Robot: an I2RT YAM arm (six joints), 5 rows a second.
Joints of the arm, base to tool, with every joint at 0 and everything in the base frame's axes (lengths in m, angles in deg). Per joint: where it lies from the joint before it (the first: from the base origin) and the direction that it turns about. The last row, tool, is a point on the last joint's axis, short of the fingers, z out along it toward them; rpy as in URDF.
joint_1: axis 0 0 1 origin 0 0 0.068
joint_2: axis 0 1 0 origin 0.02 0.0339 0.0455
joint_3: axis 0 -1 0 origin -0.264 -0.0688 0
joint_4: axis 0 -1 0 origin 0.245 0.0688 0.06
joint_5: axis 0 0 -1 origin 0.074 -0.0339 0.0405
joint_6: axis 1 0 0 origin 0.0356 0 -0.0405
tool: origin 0 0 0 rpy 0 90 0
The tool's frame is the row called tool.
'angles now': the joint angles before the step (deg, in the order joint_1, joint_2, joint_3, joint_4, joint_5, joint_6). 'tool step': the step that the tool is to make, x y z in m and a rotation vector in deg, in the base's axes. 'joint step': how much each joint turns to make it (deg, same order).
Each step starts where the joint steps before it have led.
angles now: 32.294, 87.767, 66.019, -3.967, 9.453, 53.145
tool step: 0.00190, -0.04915, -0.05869, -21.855, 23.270, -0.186
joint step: -7.279, 3.781, -0.087, -25.398, -0.065, -10.600
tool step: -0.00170, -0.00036, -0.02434, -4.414, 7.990, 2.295
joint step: 0.001, 3.519, 0.044, -5.268, -0.635, -2.317
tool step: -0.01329, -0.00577, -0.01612, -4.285, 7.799, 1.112
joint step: 0.087, 0.809, -1.463, -6.426, 0.153, -1.180
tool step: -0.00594, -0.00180, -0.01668, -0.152, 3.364, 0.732
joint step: 0.001, 0.983, -2.495, 0.416, -1.441, -0.350
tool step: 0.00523, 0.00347, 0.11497, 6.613, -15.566, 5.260
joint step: -0.001, -8.940, 14.294, -5.725, -1.509, -5.093
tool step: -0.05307, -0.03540, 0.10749, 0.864, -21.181, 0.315
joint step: -1.486, -15.452, 6.341, -1.139, 4.656, -6.710
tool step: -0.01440, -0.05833, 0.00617, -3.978, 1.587, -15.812
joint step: -11.280, -4.220, -0.090, -6.927, 5.594, 0.283
